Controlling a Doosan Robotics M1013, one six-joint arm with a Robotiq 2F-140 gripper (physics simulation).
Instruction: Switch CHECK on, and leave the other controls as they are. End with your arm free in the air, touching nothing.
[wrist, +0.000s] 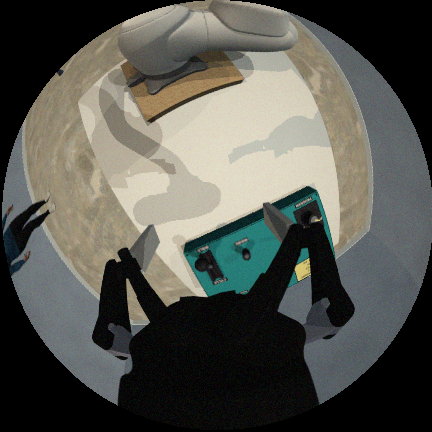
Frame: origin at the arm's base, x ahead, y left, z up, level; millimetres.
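Where they show: gripper, fingertip midpoint: (208, 223); arm's base, origin of the base link: (167, 64).
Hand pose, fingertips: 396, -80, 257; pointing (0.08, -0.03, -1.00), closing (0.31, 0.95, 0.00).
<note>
Things, the pixels of their top centre, and the offset from my fingertips, as dx, dy, dz. "spot": a spot on its surface instead. Level surfaces: height alone.
- lever, surface spot: (246, 254) spot: +222, +1, -164
- black control with a round knob, surface spot: (202, 264) spot: +164, -109, -134
- dark control with a light tip, surface spot: (314, 219) spot: +240, +241, -174
- pale mat, its level: dz -294
A teal control box (231, 277) stands on the pale table top, partly hidden by my gripper. A small dark knob or lever (246, 254) stands near the middle of its face, with a small label beside it. A black control with a round knob (202, 264) is at the box's left end, and a dark control with a light tip (314, 219) is at its right end. The labels are too small to read, so I cannot tell for certain which control is CHECK. My gripper (208, 223) is open and empty; its right finger shows over the box, its left finger beyond the box's left end.
The arm's pale base (175, 42) stands on a wooden board (195, 95) at the top of the view. A pale mat (240, 185) lies under the box on a mottled table (67, 145). A person's dark-clad legs (30, 217) show at the left edge.
</note>
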